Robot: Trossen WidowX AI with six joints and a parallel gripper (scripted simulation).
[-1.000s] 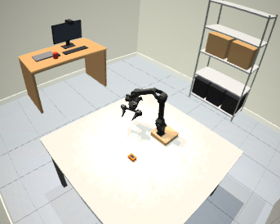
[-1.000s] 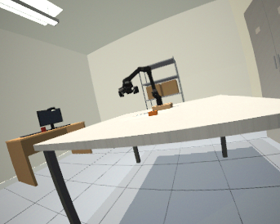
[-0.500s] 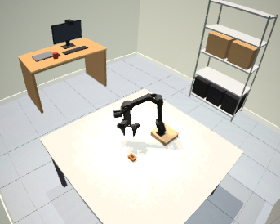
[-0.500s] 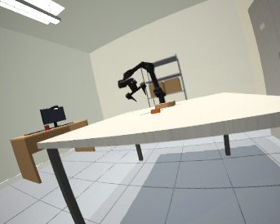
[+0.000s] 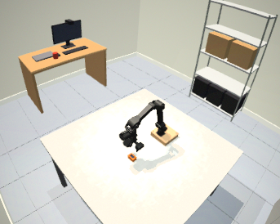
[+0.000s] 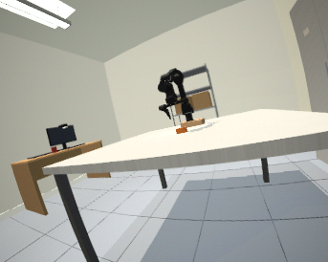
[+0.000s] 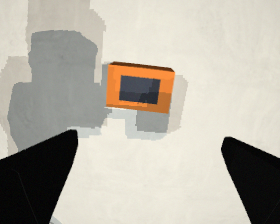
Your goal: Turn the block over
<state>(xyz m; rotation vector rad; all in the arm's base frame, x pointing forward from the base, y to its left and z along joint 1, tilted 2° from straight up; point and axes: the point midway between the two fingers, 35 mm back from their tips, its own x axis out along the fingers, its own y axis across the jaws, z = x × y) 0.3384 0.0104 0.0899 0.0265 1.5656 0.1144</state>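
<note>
The block is 1 cm ahead of my gripper tip, 1 cm to the left of it and 8 cm below it.
</note>
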